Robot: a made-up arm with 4 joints.
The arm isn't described. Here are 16 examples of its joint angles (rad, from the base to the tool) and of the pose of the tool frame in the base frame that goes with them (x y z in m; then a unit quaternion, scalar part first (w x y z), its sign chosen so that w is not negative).
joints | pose
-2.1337 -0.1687 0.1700 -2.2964 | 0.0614 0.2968 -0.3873 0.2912 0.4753 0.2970 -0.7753
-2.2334 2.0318 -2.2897 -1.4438 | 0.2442 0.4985 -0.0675 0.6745 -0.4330 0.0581 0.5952
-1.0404 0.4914 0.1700 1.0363 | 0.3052 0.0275 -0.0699 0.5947 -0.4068 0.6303 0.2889
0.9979 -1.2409 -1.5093 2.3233 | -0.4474 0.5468 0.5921 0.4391 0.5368 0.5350 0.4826
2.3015 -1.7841 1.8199 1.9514 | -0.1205 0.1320 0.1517 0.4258 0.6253 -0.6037 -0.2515
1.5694 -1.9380 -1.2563 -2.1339 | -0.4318 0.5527 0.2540 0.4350 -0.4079 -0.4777 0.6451
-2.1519 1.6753 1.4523 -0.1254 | 0.2693 0.0574 0.0358 0.2117 0.6399 -0.7168 -0.1786
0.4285 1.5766 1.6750 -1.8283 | 0.0007 0.0744 0.3861 0.6627 0.1989 -0.2723 -0.6687
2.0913 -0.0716 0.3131 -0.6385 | -0.3589 0.1511 0.5003 0.3976 0.2764 -0.8508 0.2041
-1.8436 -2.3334 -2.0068 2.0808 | 0.3431 0.6127 0.1960 0.0874 -0.5532 -0.7717 0.3015
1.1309 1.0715 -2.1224 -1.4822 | -0.2112 0.5205 0.3417 0.3772 0.3101 0.5784 0.6535
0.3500 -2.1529 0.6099 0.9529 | -0.1091 -0.0274 0.6164 0.3968 0.1160 -0.7615 -0.4991
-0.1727 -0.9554 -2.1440 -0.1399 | 0.3424 0.6068 0.4446 0.4645 -0.3032 -0.1253 0.8225
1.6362 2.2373 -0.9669 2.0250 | 0.1127 0.4051 0.1569 0.5647 -0.6444 -0.2377 0.4575
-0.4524 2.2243 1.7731 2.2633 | 0.3680 0.1129 0.3290 0.6206 0.4524 -0.4231 -0.4808
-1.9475 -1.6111 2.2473 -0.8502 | 0.0883 0.1702 -0.1102 0.4506 0.0383 -0.3007 -0.8397
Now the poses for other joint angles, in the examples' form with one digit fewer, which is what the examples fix.
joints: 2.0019 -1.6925 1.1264 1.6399
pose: -0.274 0.000 0.122 0.218 0.519 -0.662 -0.495
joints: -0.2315 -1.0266 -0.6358 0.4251
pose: 0.548 0.278 0.698 0.831 -0.303 -0.420 0.204
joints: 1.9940 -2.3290 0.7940 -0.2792
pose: -0.499 0.043 0.077 0.553 -0.247 0.729 -0.320
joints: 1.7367 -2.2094 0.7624 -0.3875
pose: -0.534 0.056 0.223 0.423 -0.266 0.810 -0.307
